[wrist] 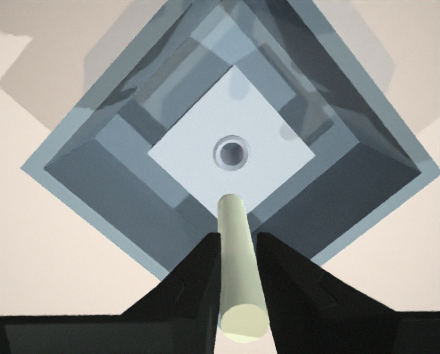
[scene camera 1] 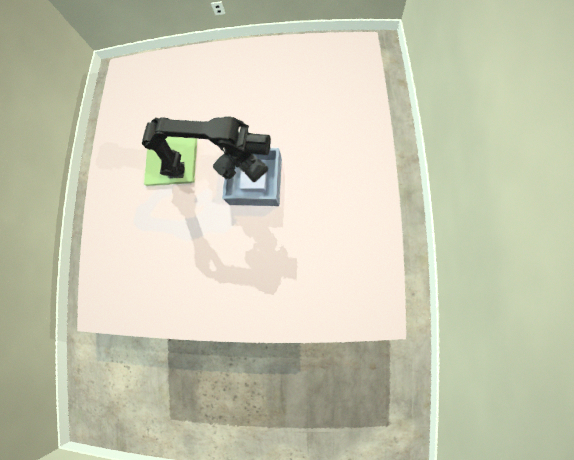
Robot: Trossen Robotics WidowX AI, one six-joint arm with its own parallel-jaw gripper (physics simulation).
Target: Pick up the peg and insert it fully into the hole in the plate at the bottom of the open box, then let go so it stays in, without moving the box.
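Where they show: gripper, fingertip midpoint: (wrist: pixel 238 244) (scene camera 1: pixel 246 164); arm's base at its link origin: (scene camera 1: pixel 176 170).
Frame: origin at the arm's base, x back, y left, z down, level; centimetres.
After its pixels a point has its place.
Observation:
A pale yellow-green round peg (wrist: pixel 239 260) @(x -32.1, y -5.0, z -17.1 cm) is held between the black fingers of my gripper (wrist: pixel 238 244) @(x -32.0, y -5.1, z -16.3 cm), which is shut on it. The peg's far end overlaps the near corner of the white plate (wrist: pixel 190 145) @(x -33.4, y -7.3, z -3.3 cm) (scene camera 1: pixel 252 184) @(x -31.7, y -7.7, z -3.3 cm) in the wrist view. The plate lies at the bottom of the open blue-grey box (wrist: pixel 95 230) @(x -41.1, y -8.3, z -7.3 cm) (scene camera 1: pixel 252 202) @(x -31.8, y -14.1, z -2.3 cm). The round hole (wrist: pixel 232 153) shows in the plate's middle, beyond the peg's end, with the peg outside it. In the scene view the arm's wrist covers part of the box, and the fingertips and peg are hidden.
The arm's base stands on a light green square pad (scene camera 1: pixel 187 162) @(x -4.4, y 3.0, z -0.1 cm) to the left of the box. The box's raised walls surround the plate on all sides. The pale pink table top (scene camera 1: pixel 340 250) @(x -63.2, y -30.4, z 2.4 cm) extends around the box and the pad.

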